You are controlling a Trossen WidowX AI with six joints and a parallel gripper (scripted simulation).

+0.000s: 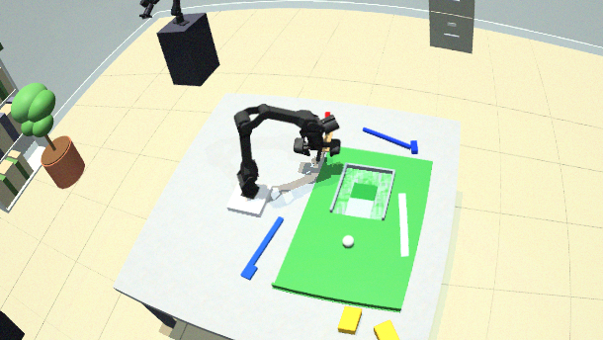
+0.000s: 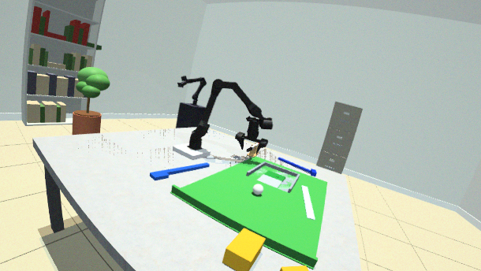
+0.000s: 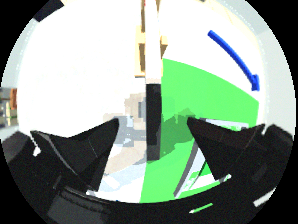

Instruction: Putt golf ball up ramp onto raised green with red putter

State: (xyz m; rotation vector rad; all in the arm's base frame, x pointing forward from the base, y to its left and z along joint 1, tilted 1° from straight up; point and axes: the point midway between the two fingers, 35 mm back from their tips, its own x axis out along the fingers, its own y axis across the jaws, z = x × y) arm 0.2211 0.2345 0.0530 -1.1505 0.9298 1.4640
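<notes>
Right now my gripper tip is 30 mm past the red putter, 110 mm to the right of it and 10 mm below it. The rest, counted from my gripper tip: blue putter 270 mm ahead, 210 mm to the left, 30 mm below; white golf ball 240 mm ahead, 360 mm to the right, 20 mm below; green mat 260 mm ahead, 240 mm to the right, 50 mm below.
</notes>
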